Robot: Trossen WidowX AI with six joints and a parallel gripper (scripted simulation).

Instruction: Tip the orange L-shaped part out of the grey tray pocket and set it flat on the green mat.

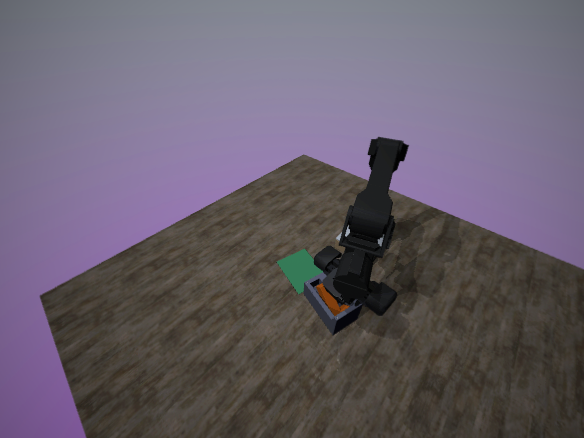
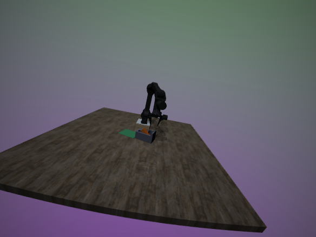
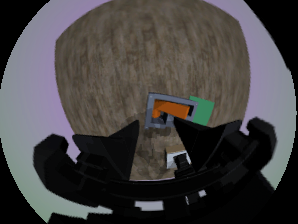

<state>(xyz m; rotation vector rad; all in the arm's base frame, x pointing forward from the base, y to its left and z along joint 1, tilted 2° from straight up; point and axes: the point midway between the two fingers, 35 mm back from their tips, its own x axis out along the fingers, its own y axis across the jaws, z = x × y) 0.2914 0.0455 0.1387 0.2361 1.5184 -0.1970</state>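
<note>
My gripper tip is now 100 mm above the orange L-shaped part, 30 mm to the left of it and 30 mm past it. Round my gripper tip: green mat (180 mm to the right, 160 mm below, 110 mm behind).
</note>
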